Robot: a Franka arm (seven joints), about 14 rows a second.
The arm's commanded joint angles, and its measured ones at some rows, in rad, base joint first. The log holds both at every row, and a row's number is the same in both.
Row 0, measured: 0.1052, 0.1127, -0.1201, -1.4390, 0.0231, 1.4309, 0.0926
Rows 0 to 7, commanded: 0.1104, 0.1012, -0.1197, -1.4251, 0.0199, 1.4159, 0.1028; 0.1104, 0.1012, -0.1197, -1.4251, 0.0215, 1.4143, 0.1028; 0.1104, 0.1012, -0.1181, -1.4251, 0.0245, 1.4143, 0.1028; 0.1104, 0.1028, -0.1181, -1.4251, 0.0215, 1.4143, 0.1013; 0.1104, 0.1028, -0.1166, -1.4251, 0.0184, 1.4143, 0.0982; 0.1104, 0.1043, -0.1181, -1.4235, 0.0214, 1.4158, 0.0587; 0.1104, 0.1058, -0.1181, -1.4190, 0.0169, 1.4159, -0.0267; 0.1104, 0.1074, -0.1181, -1.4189, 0.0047, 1.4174, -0.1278
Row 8, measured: 0.1060, 0.1126, -0.1172, -1.4311, 0.0220, 1.4293, -0.0024
